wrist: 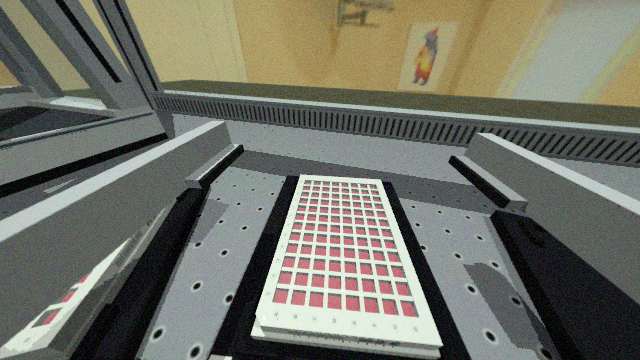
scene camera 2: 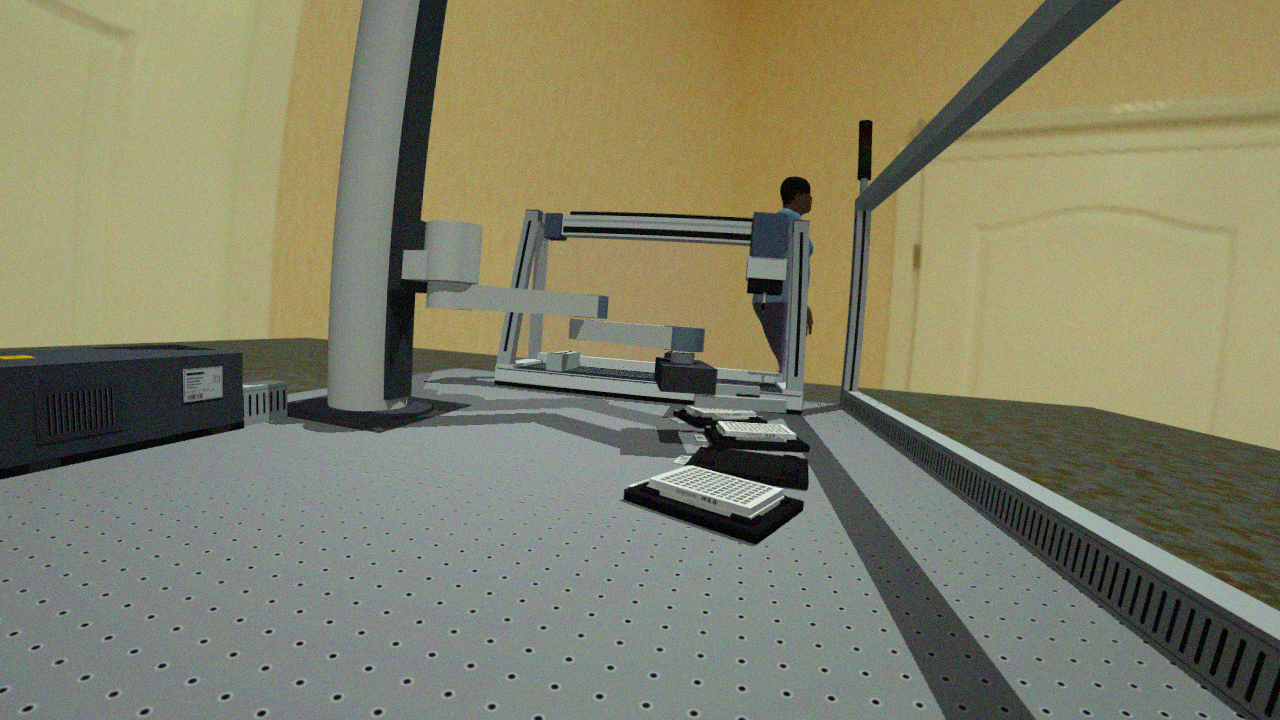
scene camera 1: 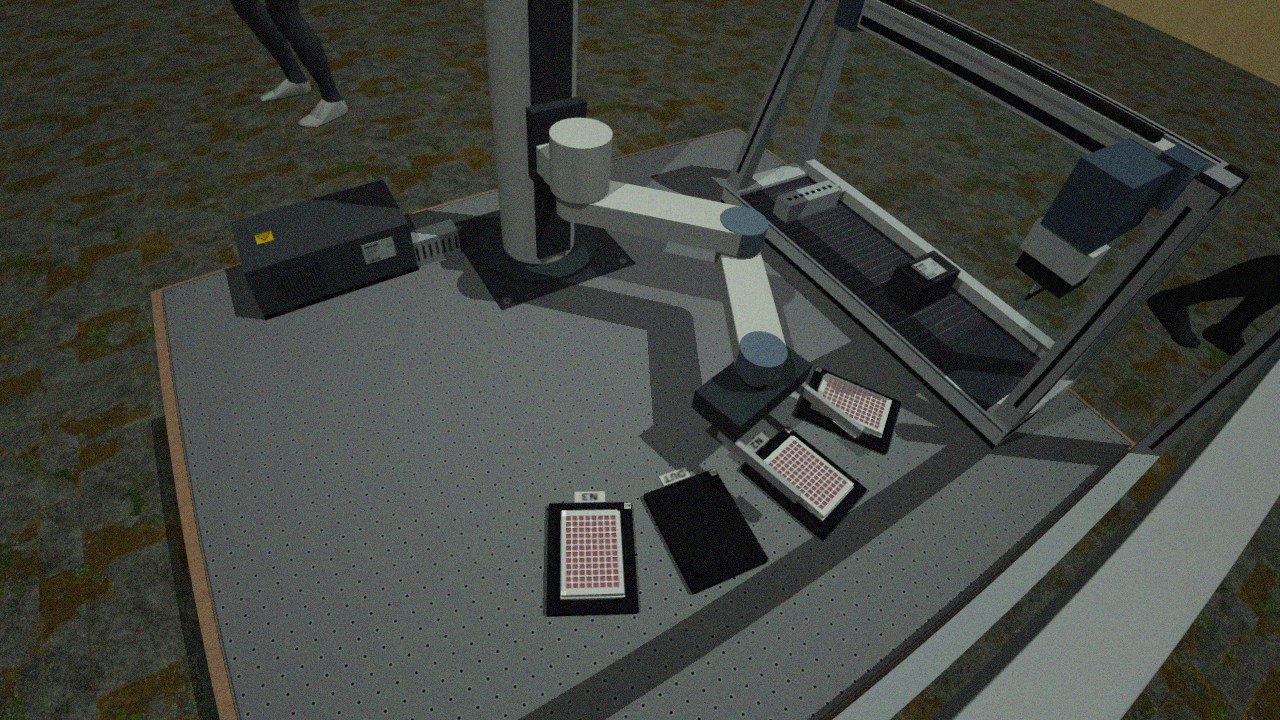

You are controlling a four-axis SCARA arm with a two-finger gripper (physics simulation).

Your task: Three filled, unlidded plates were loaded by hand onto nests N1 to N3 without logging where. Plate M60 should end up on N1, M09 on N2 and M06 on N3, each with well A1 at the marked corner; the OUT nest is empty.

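Places are measured from the arm's base along level axes (x left, y back, z up), in millimetres.
Pixels of known places: gripper, fingertip midpoint: (wrist: pixel 344 141) (scene camera 2: pixel 771 398) (scene camera 1: pixel 831 463); arm's base at its link origin: (scene camera 2: pixel 367 413) (scene camera 1: pixel 538 248).
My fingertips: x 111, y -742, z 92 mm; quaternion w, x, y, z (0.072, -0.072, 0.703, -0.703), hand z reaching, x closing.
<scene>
Ahead of a thing's pixels: the offset from my fingertips to its top centre. "*": to the spot under its first point.
My gripper (scene camera 1: pixel 832 467) (scene camera 2: pixel 771 398) (wrist: pixel 344 141) is open and empty, above nest N2 (scene camera 1: pixel 834 516) (wrist: pixel 257 260), with one finger toward each long side of its plate. That white plate {dx -7, dy +23, dz -53 mm} (scene camera 1: pixel 810 474) (scene camera 2: pixel 756 431) (wrist: pixel 345 240) has pink-filled wells and lies flat; its front code is unreadable. In the wrist view its row letters run along the near edge. Another filled plate {dx +163, dy +89, dz -53 mm} (scene camera 1: pixel 861 402) (scene camera 2: pixel 723 413) (wrist: pixel 65 300) is on N1, partly behind a finger. A third {dx -356, dy +82, dz -53 mm} (scene camera 1: pixel 591 553) (scene camera 2: pixel 716 490) is on nest N3 {* dx -391, dy +18, dz -68 mm} (scene camera 1: pixel 592 606); its code is too small to be sure of. The OUT nest {dx -192, dy +38, dz -62 mm} (scene camera 1: pixel 707 532) (scene camera 2: pixel 751 467) (wrist: pixel 565 265) is empty.
The gantry frame with its dark deck (scene camera 1: pixel 832 259) stands beyond N1. The arm's column (scene camera 1: pixel 514 134) (scene camera 2: pixel 371 205) and a dark control box {* dx -517, dy +799, dz +35 mm} (scene camera 1: pixel 322 241) (scene camera 2: pixel 116 402) are at the back left. A slotted rail (scene camera 2: pixel 1029 501) (wrist: pixel 310 112) runs along the table's edge.
</scene>
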